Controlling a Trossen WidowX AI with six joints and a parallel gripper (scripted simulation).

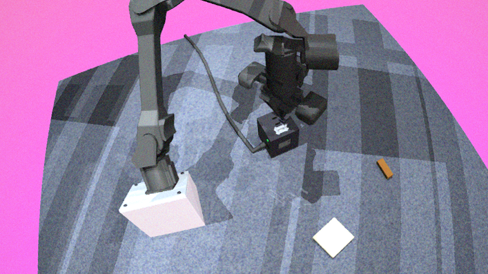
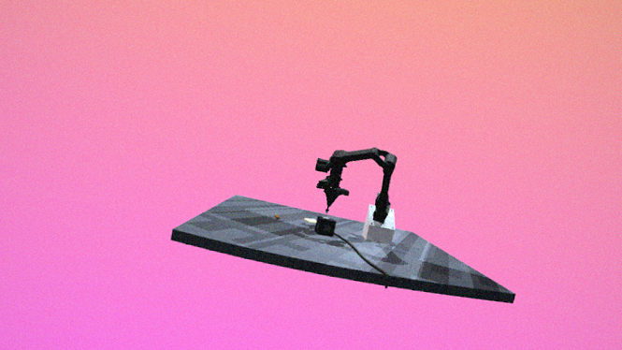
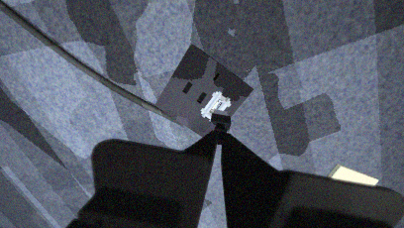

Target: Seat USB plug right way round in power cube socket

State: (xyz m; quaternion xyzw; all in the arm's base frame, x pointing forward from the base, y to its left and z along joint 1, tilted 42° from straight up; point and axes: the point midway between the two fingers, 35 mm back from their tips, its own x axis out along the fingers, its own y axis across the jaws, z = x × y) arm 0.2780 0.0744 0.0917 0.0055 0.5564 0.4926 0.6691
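My gripper tip is now 2 cm above the USB plug. The rest, counted from my gripper tip: cream flat square (7 cm ahead, 26 cm to the right, 13 cm below).
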